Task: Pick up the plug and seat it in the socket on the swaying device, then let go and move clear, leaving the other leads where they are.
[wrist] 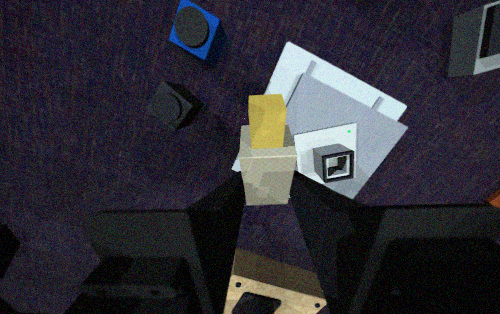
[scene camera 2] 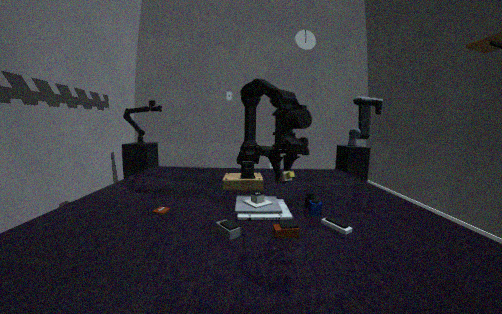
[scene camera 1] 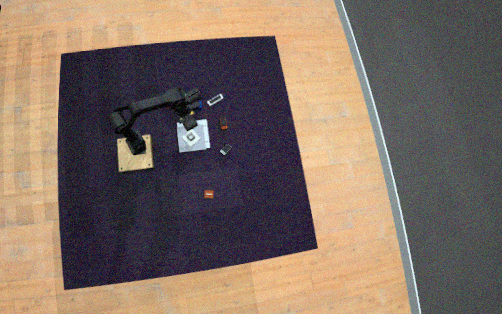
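The plug (scene camera 2: 286,176) (wrist: 268,180) has a cream body and a yellow block-shaped tip. My gripper (scene camera 2: 282,172) (wrist: 266,176) is shut on the cream body and holds it in the air. In the wrist view the yellow tip points away from the fingers. The socket (scene camera 1: 190,136) (scene camera 2: 257,198) (wrist: 339,166) is a dark-rimmed square opening on a white plate, on the grey and white device (scene camera 1: 204,144) (scene camera 2: 241,205) (wrist: 372,125). The plug is apart from the socket, to its left in the wrist view. The arm partly hides the plug in scene camera 1.
Near the device stand a blue block (scene camera 1: 199,104) (scene camera 2: 315,207) (wrist: 211,45), a dark block (scene camera 2: 309,199) (wrist: 167,107), a long white box (scene camera 1: 215,99) (scene camera 2: 337,226), an orange-black box (scene camera 1: 224,124) (scene camera 2: 286,231) and a grey box (scene camera 1: 226,149) (scene camera 2: 230,230). A flat orange piece (scene camera 1: 208,194) (scene camera 2: 161,210) lies farther off.
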